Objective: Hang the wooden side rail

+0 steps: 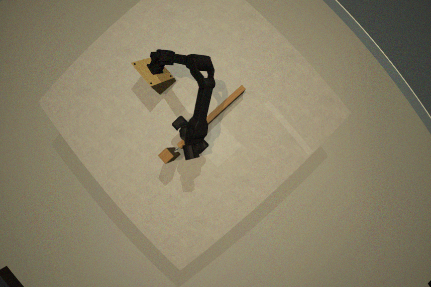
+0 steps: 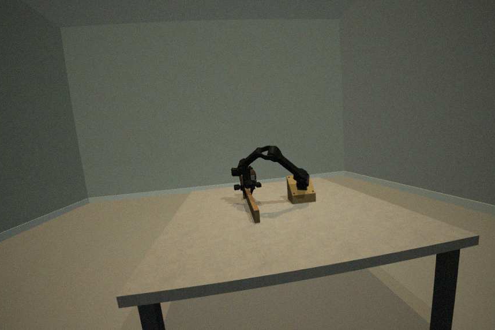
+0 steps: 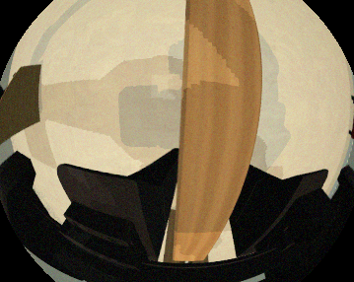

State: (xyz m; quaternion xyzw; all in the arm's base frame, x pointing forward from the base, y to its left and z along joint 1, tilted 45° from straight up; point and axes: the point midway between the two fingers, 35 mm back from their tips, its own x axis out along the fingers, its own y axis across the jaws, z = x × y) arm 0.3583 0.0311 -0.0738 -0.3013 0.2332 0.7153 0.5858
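Now: gripper tip 130 mm to the left of the headboard post, 40 mm below it and 20 mm short of it.
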